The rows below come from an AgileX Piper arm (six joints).
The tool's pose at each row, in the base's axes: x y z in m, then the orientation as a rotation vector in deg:
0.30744, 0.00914, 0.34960, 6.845, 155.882, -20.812
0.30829, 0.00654, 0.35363, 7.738, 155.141, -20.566
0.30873, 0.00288, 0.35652, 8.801, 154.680, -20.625
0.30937, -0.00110, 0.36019, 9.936, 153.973, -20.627
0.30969, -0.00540, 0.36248, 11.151, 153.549, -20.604
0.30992, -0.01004, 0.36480, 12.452, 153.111, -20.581
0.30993, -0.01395, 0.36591, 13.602, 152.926, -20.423
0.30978, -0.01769, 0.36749, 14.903, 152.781, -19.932
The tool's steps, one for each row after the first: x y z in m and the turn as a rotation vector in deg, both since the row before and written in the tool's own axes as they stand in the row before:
-0.00244, -0.00334, -0.00257, -0.004, -0.630, 0.761
-0.00172, -0.00412, -0.00141, 0.221, -0.303, 0.791
-0.00231, -0.00456, -0.00191, 0.205, -0.531, 0.890
-0.00154, -0.00458, -0.00069, 0.190, -0.235, 0.907
-0.00158, -0.00491, -0.00064, 0.205, -0.226, 0.970
-0.00087, -0.00397, 0.00015, 0.080, -0.001, 0.848
-0.00097, -0.00393, -0.00037, -0.130, 0.056, 1.002

